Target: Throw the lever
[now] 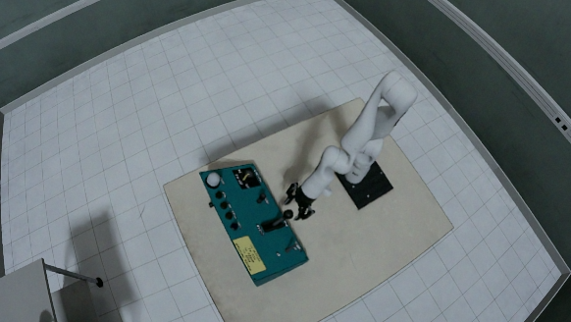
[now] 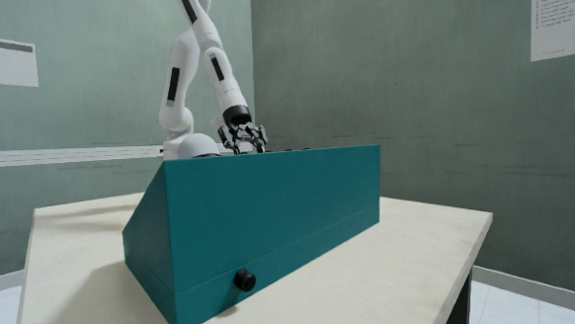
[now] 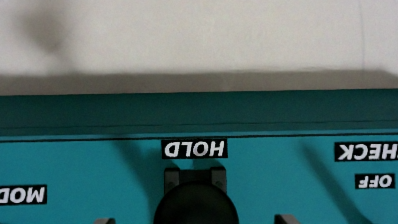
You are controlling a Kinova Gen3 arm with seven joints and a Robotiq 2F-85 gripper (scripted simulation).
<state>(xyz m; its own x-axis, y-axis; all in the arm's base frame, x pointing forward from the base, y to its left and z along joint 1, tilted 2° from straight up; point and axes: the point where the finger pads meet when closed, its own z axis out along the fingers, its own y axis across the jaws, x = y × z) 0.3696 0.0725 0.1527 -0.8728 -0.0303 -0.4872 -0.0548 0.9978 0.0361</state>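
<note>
The lever lies 60 mm ahead of my hand and 50 mm below it. The rest, counted from my hand: check toggle: 60 mm ahead, 120 mm to the left, 60 mm below; mode knob: 80 mm ahead, 120 mm to the right, 60 mm below; dial: 100 mm ahead, 230 mm to the right, 60 mm below.
</note>
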